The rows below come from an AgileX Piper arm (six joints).
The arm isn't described. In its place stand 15 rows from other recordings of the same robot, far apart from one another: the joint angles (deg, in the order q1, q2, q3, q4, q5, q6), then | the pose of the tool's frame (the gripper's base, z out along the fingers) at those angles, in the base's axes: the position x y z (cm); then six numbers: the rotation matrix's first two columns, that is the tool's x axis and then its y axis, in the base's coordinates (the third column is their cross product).
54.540 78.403 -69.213 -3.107 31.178 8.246 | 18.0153, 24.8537, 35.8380, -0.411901, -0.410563, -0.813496, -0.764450, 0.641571, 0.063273
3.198 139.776 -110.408 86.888 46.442 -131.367 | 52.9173, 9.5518, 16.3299, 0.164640, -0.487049, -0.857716, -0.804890, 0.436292, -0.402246
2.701 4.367 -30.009 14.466 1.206 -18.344 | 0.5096, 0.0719, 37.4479, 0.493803, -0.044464, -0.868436, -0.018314, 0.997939, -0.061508
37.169 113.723 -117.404 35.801 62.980 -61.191 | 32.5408, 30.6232, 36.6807, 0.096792, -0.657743, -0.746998, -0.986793, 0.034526, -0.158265
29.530 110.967 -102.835 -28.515 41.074 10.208 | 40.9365, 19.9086, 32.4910, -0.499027, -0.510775, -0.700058, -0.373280, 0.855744, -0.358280
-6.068 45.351 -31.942 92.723 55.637 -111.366 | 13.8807, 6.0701, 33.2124, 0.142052, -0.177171, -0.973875, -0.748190, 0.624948, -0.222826
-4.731 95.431 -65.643 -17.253 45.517 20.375 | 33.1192, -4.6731, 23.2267, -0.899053, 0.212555, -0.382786, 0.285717, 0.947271, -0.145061
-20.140 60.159 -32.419 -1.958 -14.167 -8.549 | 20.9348, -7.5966, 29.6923, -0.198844, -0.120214, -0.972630, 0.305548, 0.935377, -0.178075
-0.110 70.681 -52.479 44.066 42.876 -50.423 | 24.7000, 4.2589, 30.7847, -0.621577, -0.227915, -0.749464, -0.500432, 0.851594, 0.156066
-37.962 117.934 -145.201 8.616 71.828 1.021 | 35.1987, -25.8198, 44.9715, -0.465133, 0.444502, -0.765552, 0.553522, 0.820924, 0.140345
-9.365 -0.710 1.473 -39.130 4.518 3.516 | 5.4976, -1.3652, 19.9700, -0.112766, -0.569607, -0.814145, 0.179446, 0.794224, -0.580524
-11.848 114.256 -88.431 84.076 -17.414 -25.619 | 45.9863, -12.4151, 26.7747, 0.232817, 0.779957, -0.580916, 0.519022, 0.405502, 0.752452
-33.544 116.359 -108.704 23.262 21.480 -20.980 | 41.9548, -26.2366, 33.4716, -0.313130, 0.224647, -0.922758, 0.439980, 0.895378, 0.068678
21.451 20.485 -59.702 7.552 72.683 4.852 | -1.0845, 0.8006, 40.5779, -0.495886, -0.062875, -0.866109, -0.407349, 0.897676, 0.168059
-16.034 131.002 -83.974 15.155 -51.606 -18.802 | 47.8729, -15.6981, 17.2525, 0.066793, -0.182954, -0.980850, 0.482083, 0.866604, -0.128816
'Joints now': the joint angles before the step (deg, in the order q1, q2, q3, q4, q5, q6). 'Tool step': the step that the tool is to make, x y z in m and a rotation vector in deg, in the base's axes. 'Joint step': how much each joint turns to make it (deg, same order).
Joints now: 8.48, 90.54, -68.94, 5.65, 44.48, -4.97
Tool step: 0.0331, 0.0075, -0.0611, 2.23, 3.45, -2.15
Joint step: 0.05, 10.82, 0.26, 3.36, -8.05, -0.01
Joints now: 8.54, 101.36, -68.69, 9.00, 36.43, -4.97
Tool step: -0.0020, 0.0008, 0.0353, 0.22, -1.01, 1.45
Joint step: -0.01, -2.85, -4.43, -0.09, 6.39, -0.58
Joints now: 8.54, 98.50, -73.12, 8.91, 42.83, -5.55
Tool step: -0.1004, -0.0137, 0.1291, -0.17, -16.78, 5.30
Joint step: 0.00, -25.89, 1.28, -0.06, 8.68, -4.86
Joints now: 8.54, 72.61, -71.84, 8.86, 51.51, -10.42
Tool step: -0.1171, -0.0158, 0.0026, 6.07, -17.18, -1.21
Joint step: -0.05, -28.19, 19.87, 3.37, -9.71, -0.18
